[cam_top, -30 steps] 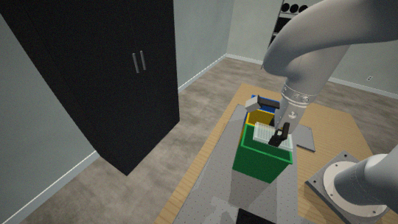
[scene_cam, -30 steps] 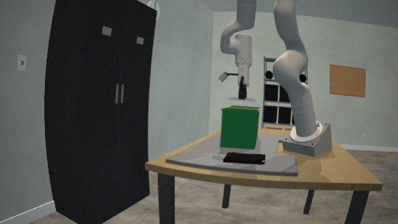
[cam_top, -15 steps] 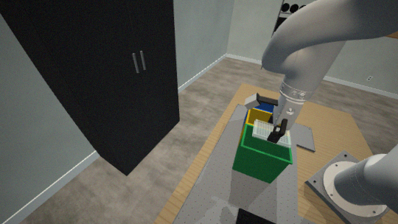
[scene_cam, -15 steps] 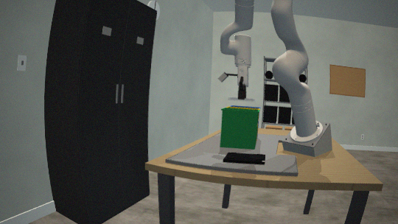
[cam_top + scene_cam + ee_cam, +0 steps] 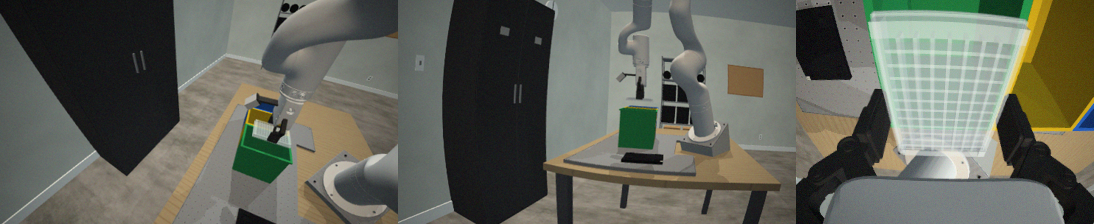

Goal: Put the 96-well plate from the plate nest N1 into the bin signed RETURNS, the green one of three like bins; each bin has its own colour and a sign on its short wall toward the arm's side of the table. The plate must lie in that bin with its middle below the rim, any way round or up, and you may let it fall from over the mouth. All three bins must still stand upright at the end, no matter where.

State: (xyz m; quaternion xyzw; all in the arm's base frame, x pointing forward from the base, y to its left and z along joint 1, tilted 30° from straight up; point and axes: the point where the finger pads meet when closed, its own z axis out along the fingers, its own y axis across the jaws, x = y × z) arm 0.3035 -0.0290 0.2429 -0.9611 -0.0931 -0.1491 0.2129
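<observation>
Right now the green bin is 15 cm below my hand. Also, from my hand: yellow bin (15 cm below, 13 cm to the right, 3 cm ahead); white 96-well plate (1 cm below); blue bin (25 cm to the right, 15 cm below, 6 cm ahead).
</observation>
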